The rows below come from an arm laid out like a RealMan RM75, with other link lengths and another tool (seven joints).
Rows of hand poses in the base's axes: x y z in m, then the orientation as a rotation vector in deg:
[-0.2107, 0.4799, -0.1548, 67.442, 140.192, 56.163]
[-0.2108, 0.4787, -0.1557, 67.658, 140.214, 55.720]
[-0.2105, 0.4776, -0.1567, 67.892, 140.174, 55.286]
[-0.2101, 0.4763, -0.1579, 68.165, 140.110, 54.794]
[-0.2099, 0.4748, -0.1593, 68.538, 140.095, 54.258]
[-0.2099, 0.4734, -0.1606, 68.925, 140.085, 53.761]
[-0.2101, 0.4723, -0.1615, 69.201, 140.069, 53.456]
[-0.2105, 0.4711, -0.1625, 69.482, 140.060, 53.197]
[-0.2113, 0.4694, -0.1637, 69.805, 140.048, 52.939]
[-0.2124, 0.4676, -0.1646, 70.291, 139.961, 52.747]
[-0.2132, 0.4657, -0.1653, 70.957, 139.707, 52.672]
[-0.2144, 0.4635, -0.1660, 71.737, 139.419, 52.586]
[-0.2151, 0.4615, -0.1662, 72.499, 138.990, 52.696]
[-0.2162, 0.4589, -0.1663, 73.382, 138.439, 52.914]
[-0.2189, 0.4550, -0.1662, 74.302, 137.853, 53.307]
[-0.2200, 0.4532, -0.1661, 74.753, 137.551, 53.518]
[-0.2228, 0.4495, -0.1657, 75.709, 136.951, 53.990]
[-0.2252, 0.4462, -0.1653, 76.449, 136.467, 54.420]
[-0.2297, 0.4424, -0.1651, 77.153, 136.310, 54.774]
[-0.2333, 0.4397, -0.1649, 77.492, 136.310, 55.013]
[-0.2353, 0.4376, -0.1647, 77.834, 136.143, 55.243]
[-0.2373, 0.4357, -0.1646, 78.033, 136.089, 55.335]
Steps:
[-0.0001, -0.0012, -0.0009, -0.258, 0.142, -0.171]
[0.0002, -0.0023, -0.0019, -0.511, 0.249, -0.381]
[0.0006, -0.0036, -0.0031, -0.796, 0.362, -0.633]
[0.0008, -0.0051, -0.0045, -1.083, 0.569, -0.911]
[0.0008, -0.0065, -0.0058, -1.339, 0.788, -1.184]
[0.0006, -0.0076, -0.0067, -1.486, 0.938, -1.374]
[0.0002, -0.0088, -0.0077, -1.599, 1.095, -1.553]
[-0.0006, -0.0105, -0.0089, -1.701, 1.273, -1.752]
[-0.0017, -0.0123, -0.0098, -1.723, 1.486, -2.052]
[-0.0025, -0.0142, -0.0105, -1.632, 1.674, -2.499]
[-0.0037, -0.0164, -0.0112, -1.521, 1.904, -3.016]
[-0.0044, -0.0184, -0.0114, -1.290, 2.017, -3.565]
[-0.0055, -0.0210, -0.0115, -0.960, 2.111, -4.210]
[-0.0082, -0.0249, -0.0114, -0.499, 2.200, -4.855]
[-0.0093, -0.0267, -0.0113, -0.260, 2.234, -5.175]
[-0.0121, -0.0304, -0.0109, 0.268, 2.341, -5.823]
[-0.0145, -0.0337, -0.0105, 0.723, 2.413, -6.320]
[-0.0190, -0.0375, -0.0103, 1.141, 2.703, -6.632]
[-0.0226, -0.0402, -0.0101, 1.395, 2.896, -6.725]
[-0.0246, -0.0423, -0.0099, 1.632, 2.973, -6.915]
[-0.0266, -0.0442, -0.0098, 1.744, 3.049, -7.009]

